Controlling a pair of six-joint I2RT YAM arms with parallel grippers.
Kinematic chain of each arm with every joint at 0, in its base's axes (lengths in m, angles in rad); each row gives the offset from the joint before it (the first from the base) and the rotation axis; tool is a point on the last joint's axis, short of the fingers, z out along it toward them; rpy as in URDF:
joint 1: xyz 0 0 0.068 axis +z
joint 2: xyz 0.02 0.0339 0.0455 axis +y
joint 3: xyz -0.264 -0.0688 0 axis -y
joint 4: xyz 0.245 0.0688 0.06 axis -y
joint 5: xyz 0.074 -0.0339 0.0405 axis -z
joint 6: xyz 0.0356 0 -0.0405 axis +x
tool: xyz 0 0 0 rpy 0 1.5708 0
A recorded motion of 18 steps. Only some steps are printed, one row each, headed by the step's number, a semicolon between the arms.
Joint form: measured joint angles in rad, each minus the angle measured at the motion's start. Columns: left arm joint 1, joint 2, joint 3, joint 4, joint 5, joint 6; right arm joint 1, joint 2, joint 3, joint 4, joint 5, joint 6.
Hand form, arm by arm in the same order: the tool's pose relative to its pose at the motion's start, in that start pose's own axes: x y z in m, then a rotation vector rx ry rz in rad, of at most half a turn. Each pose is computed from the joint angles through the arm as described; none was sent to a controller.
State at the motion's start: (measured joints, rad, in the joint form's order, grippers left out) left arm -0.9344 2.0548 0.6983 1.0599 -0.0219 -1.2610; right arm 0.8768 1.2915 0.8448 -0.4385 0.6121 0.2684
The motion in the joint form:
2: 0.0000 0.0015 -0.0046 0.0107 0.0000 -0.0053; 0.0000 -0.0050 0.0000 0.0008 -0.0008 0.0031
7: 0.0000 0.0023 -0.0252 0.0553 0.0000 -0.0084; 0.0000 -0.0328 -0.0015 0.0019 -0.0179 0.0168
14: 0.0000 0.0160 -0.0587 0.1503 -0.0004 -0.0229; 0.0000 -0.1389 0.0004 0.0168 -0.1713 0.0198
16: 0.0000 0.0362 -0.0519 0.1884 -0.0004 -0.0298; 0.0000 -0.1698 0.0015 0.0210 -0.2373 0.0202
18: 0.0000 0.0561 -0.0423 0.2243 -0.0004 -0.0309; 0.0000 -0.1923 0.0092 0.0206 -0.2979 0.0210
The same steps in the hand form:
2: 0.0002 0.0006 -0.0007 0.0044 -0.0014 -0.0054; -0.0005 -0.0006 -0.0011 -0.0020 -0.0044 0.0064
7: 0.0004 0.0017 -0.0046 0.0265 -0.0084 -0.0090; -0.0026 -0.0036 -0.0069 -0.0247 -0.0214 0.0356
14: 0.0013 0.0047 -0.0104 0.0721 -0.0226 -0.0246; -0.0115 -0.0128 -0.0310 -0.2015 -0.0830 0.0983
16: 0.0015 0.0052 -0.0081 0.0958 -0.0295 -0.0320; -0.0136 -0.0150 -0.0386 -0.2742 -0.0982 0.1114
18: 0.0015 0.0052 -0.0053 0.1203 -0.0369 -0.0336; -0.0166 -0.0167 -0.0456 -0.3402 -0.1101 0.1204

